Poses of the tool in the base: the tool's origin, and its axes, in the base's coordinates. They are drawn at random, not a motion.
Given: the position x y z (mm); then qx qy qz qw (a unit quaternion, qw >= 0).
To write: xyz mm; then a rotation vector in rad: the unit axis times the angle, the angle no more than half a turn. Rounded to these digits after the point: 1 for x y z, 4 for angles.
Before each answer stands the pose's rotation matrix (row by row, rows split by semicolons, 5 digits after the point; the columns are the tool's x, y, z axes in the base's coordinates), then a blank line. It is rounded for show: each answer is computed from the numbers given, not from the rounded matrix.
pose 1, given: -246.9 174.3 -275.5 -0.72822 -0.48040 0.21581 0.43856
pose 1, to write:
0.44528 0.51038 -0.73568; 0.88897 -0.15376 0.43139; 0.10705 -0.84609 -0.52218

-246.9 174.3 -275.5 -1.8099 -1.1940 0.5364
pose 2, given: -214.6 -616.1 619.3 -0.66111 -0.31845 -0.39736 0.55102
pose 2, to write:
0.48139 0.85897 0.17445; -0.01685 -0.18993 0.98165; 0.87635 -0.47549 -0.07696

-214.6 -616.1 619.3 -1.5642 -0.7535 -0.9402
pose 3, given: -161.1 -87.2 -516.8 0.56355 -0.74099 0.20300 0.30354
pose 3, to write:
-0.18055 -0.95841 -0.22104; -0.71193 0.28241 -0.64296; 0.67864 0.04128 -0.73331

-161.1 -87.2 -516.8 1.4933 -1.9635 0.5379
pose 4, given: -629.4 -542.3 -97.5 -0.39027 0.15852 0.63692 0.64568
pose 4, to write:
0.13842 -0.94622 -0.29243; 0.69876 -0.11595 0.70590; -0.70184 -0.30205 0.64512

-629.4 -542.3 -97.5 -0.8881 0.3607 1.4495
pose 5, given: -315.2 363.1 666.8 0.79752 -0.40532 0.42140 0.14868
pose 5, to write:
0.31628 -0.77180 0.55162; -0.52119 -0.62722 -0.57875; 0.79267 -0.10445 -0.60064

-315.2 363.1 666.8 2.2929 -1.1653 1.2116
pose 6, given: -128.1 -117.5 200.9 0.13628 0.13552 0.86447 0.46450
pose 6, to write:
-0.53134 -0.76615 0.36152; 0.84002 -0.53175 0.10770; 0.10972 0.36091 0.92612

-128.1 -117.5 200.9 0.3348 0.3329 2.1236
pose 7, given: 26.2 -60.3 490.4 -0.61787 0.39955 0.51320 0.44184
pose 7, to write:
0.15397 -0.94724 -0.28111; -0.04024 -0.29027 0.95610; -0.98726 -0.13590 -0.08281

26.2 -60.3 490.4 -1.5334 0.9916 1.2736
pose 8, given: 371.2 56.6 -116.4 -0.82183 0.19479 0.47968 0.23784
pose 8, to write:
0.46393 -0.54834 -0.69577; -0.09199 -0.81098 0.57780; -0.88108 -0.20405 -0.42668

371.2 56.6 -116.4 -2.2518 0.5337 1.3143
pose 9, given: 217.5 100.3 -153.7 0.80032 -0.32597 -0.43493 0.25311
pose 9, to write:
0.40916 -0.30159 -0.86118; -0.74193 -0.65936 -0.12159; -0.53116 0.68869 -0.49354

217.5 100.3 -153.7 2.1755 -0.8861 -1.1823
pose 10, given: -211.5 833.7 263.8 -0.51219 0.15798 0.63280 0.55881
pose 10, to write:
0.14921 -0.86906 -0.47167; 0.54540 -0.32555 0.77237; -0.82479 -0.37249 0.42541

-211.5 833.7 263.8 -1.2079 0.3726 1.4923
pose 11, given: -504.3 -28.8 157.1 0.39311 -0.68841 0.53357 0.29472
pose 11, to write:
-0.51721 -0.85575 0.01373; -0.22673 0.12154 -0.96634; 0.82528 -0.50291 -0.25689

-504.3 -28.8 157.1 1.0463 -1.8322 1.4201
